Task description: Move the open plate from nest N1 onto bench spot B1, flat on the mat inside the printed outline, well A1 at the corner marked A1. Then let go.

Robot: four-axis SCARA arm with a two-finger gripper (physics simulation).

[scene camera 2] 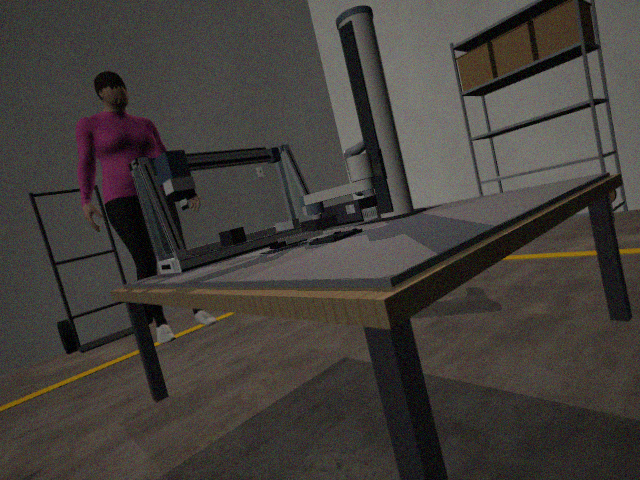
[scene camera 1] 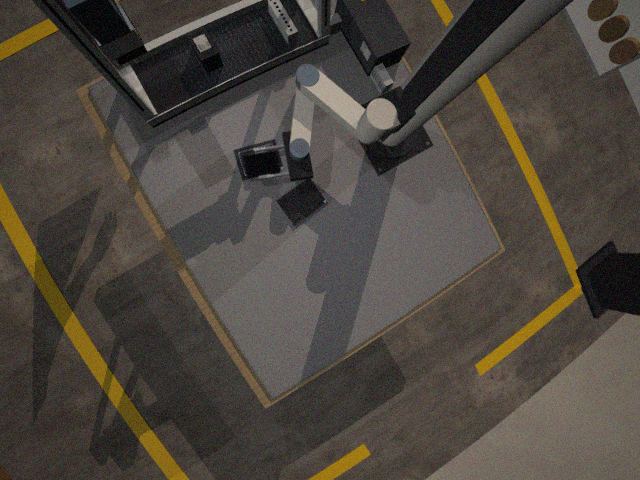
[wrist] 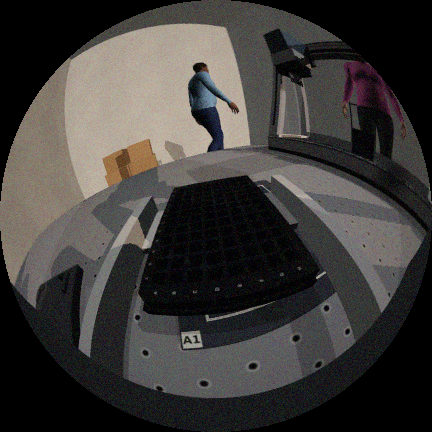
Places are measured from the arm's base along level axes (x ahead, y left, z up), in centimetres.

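Pixels of known places: gripper, fingertip midpoint: (scene camera 2: 282, 241) (scene camera 1: 256, 164) (wrist: 212, 194).
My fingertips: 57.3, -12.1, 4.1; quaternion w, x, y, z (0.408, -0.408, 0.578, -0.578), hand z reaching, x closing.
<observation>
Behind a point stands the place of what it marks, as x, y, z.
The open plate (scene camera 1: 261, 162) @(55.2, -11.9, 3.8) (wrist: 225, 245) @(52.7, -10.7, 3.2) is black, with a grid of wells. My gripper (scene camera 1: 262, 160) @(57.3, -12.1, 4.1) (wrist: 212, 194) @(57.3, -12.1, 4.1) is shut on its two long sides and holds it upright-side up. In the wrist view the plate is over the dark mat (wrist: 260, 325) @(48.1, -10.2, 1.5) of B1, its row A at the left. The A1 mark (wrist: 191, 340) @(48.9, -6.8, 1.5) shows below the plate's near left part. Bits of white outline show past the near edge and the near right corner. The plate looks slightly above and turned against the mat; the exact gap is unclear. The plate hides most of the outline.
A low dark block (scene camera 1: 302, 202) @(48.9, 9.3, 2.4) (wrist: 60, 300) @(52.9, 5.4, 2.5) lies close beside the gripper; I cannot tell if it is N1. A gantry frame (scene camera 1: 237, 80) @(47.4, -45.0, 4.3) (scene camera 2: 227, 158) @(41.9, -62.3, 48.0) (wrist: 320, 150) @(64.1, -45.0, 4.5) stands on the other side. A dark box (scene camera 1: 374, 33) @(-8.1, -34.4, 12.7) stands near the arm's base. Two people stand beyond the table.
</observation>
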